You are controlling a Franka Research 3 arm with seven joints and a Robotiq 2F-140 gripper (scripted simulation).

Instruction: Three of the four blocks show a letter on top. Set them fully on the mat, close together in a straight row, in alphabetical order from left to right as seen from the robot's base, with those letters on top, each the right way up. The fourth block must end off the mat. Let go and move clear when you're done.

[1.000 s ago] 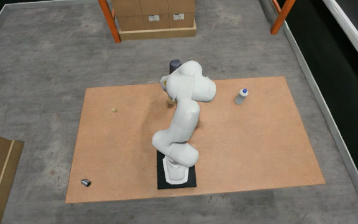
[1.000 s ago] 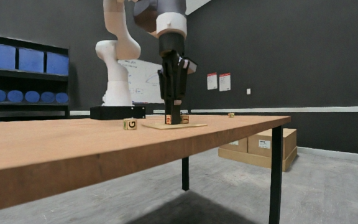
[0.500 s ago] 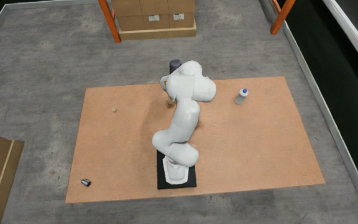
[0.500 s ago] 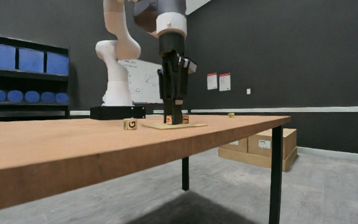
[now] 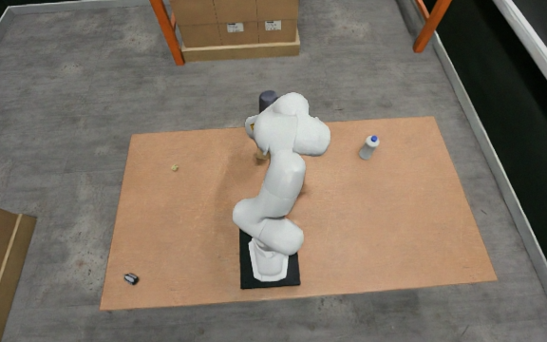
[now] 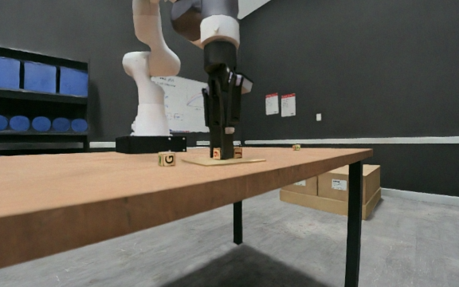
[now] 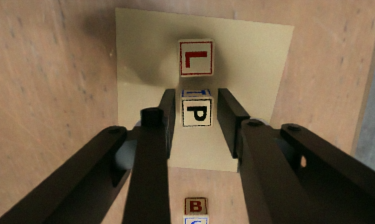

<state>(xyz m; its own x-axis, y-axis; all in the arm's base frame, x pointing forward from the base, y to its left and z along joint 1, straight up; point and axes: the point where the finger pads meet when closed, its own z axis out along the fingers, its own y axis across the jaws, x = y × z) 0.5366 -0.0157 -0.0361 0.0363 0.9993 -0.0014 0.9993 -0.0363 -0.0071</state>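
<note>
My hand is 40 mm above the pale yellow mat. From my hand the other things lie so: block (510 mm to the left, 110 mm behind, 30 mm below); then white bottle (510 mm to the right, 60 mm behind, 40 mm above); then black object (660 mm behind, 650 mm to the left, 20 mm below).
</note>
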